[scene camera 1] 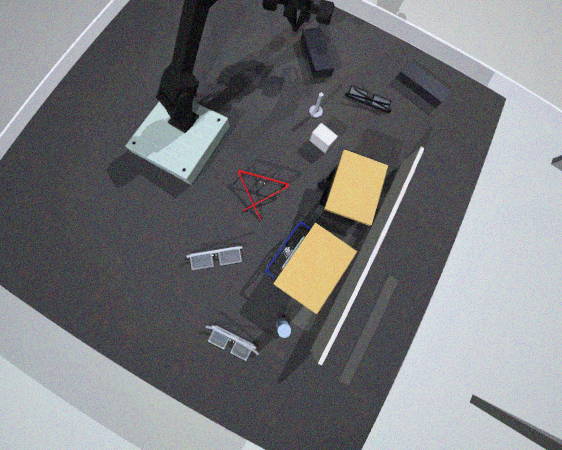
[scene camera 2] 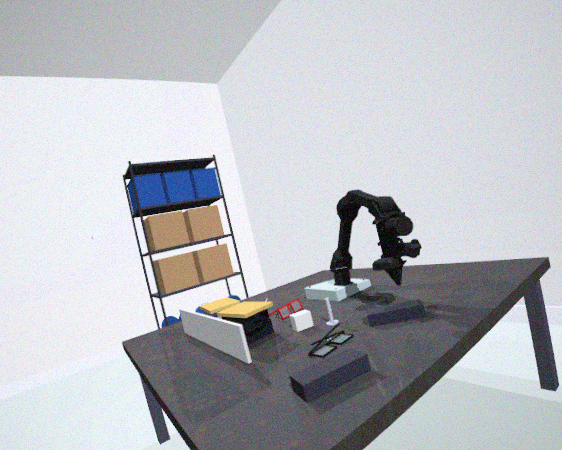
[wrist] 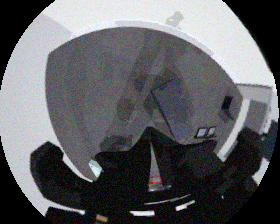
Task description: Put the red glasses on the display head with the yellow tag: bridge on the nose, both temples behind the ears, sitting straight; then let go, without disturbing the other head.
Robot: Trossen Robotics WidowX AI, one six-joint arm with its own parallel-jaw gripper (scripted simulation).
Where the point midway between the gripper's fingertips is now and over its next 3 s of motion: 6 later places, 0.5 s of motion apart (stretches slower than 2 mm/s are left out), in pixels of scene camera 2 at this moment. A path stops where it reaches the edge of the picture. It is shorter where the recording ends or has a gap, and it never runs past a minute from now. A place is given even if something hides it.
My gripper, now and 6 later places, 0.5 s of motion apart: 399,285; 401,290; 403,298; 403,302; 403,304; 402,305; 401,306
